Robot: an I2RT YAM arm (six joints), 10 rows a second.
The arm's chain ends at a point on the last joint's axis. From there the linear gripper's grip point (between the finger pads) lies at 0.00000 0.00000 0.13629 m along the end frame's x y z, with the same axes.
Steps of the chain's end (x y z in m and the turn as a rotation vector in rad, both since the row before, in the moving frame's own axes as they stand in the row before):
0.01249, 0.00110, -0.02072, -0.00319, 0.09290, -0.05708
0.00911, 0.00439, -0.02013, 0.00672, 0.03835, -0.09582
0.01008, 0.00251, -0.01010, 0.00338, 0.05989, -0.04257
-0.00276, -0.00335, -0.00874, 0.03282, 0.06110, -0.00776
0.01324, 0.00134, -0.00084, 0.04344, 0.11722, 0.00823
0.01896, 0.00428, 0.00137, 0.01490, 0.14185, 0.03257
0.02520, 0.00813, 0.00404, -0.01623, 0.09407, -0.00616
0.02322, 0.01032, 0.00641, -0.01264, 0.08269, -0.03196
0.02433, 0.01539, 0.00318, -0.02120, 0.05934, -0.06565
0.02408, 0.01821, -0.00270, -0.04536, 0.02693, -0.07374
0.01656, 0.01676, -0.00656, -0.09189, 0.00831, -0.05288
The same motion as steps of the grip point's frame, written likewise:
0.02514, 0.00117, -0.02131, -0.00319, 0.09290, -0.05708
0.01428, 0.00323, -0.02023, 0.00672, 0.03835, -0.09582
0.01823, 0.00188, -0.01035, 0.00338, 0.05989, -0.04257
0.00554, -0.00785, -0.00907, 0.03282, 0.06110, -0.00776
0.02920, -0.00450, -0.00190, 0.04344, 0.11722, 0.00823
0.03826, 0.00257, -0.00001, 0.01490, 0.14185, 0.03257
0.03801, 0.01030, 0.00342, -0.01623, 0.09407, -0.00616
0.03450, 0.01186, 0.00593, -0.01264, 0.08269, -0.03196
0.03250, 0.01801, 0.00291, -0.02120, 0.05934, -0.06565
0.02797, 0.02425, -0.00289, -0.04536, 0.02693, -0.07374
0.01802, 0.02923, -0.00714, -0.09189, 0.00831, -0.05288

